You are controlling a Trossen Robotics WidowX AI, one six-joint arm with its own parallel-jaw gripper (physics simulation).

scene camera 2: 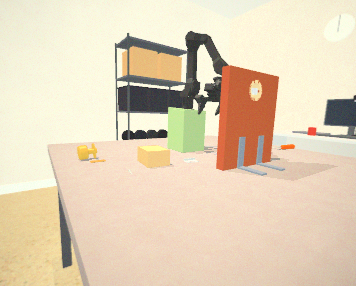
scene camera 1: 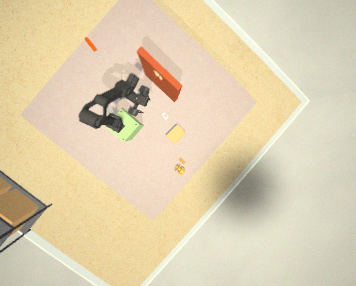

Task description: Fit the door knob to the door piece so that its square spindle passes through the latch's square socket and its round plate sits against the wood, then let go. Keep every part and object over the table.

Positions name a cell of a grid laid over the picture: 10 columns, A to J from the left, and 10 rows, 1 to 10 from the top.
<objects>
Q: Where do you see a red-orange door piece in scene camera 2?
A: G5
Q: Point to a red-orange door piece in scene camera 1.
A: E3
</objects>
